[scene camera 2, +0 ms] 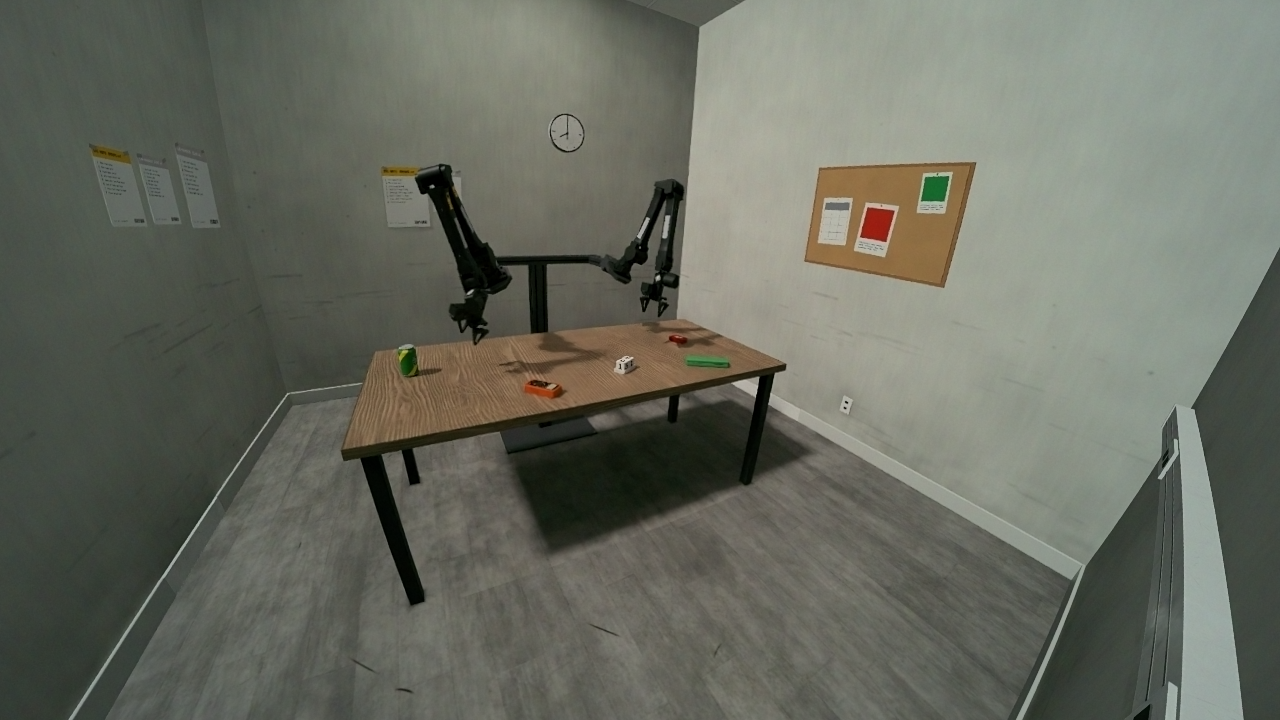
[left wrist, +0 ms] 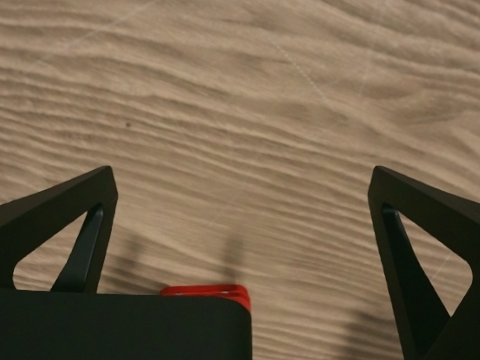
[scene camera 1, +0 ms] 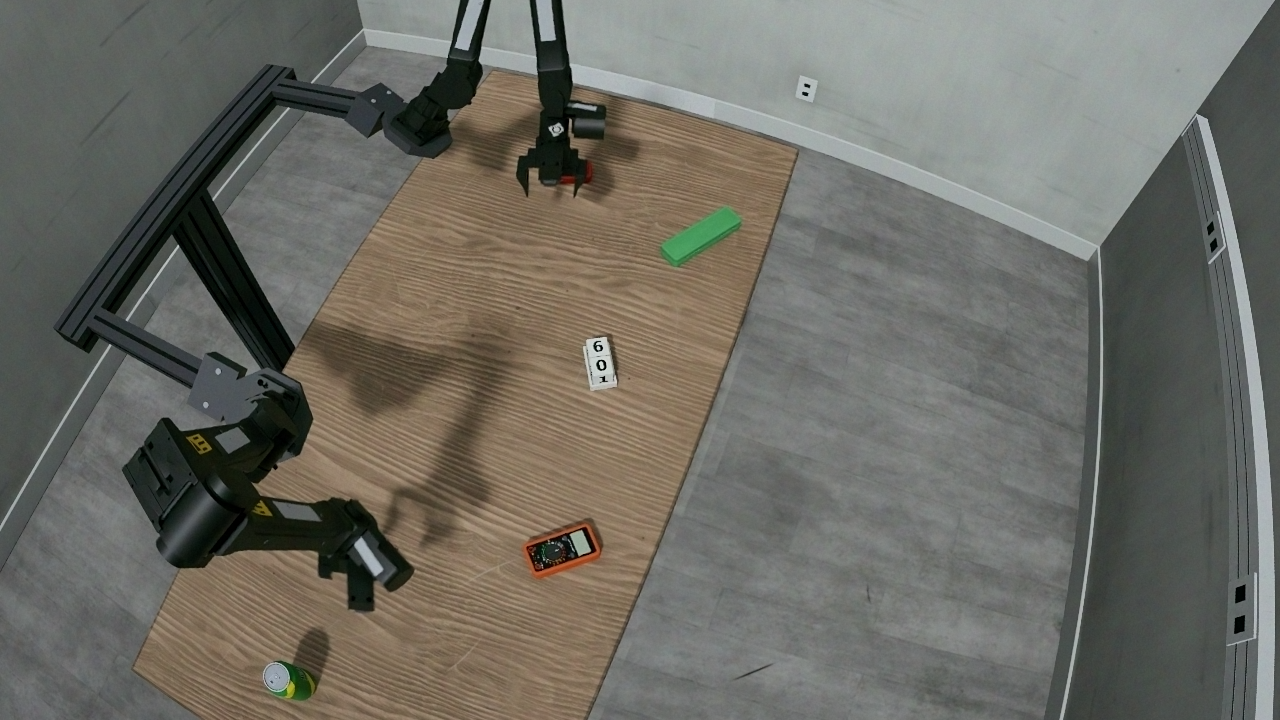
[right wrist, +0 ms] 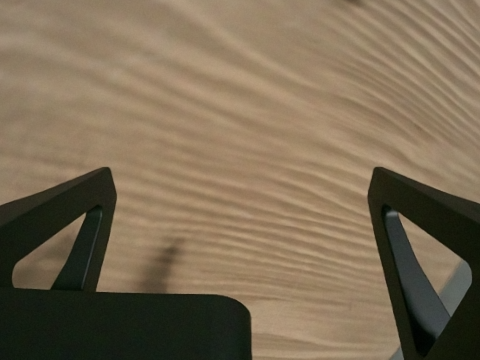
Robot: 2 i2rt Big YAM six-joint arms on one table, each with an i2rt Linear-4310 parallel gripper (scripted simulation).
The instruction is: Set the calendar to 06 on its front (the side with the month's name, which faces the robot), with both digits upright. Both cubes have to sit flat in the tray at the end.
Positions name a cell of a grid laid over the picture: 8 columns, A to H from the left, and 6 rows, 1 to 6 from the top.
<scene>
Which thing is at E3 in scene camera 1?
A green block.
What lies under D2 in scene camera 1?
My left gripper.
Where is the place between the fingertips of my right gripper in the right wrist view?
At E4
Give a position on a red case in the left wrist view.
D5
</scene>
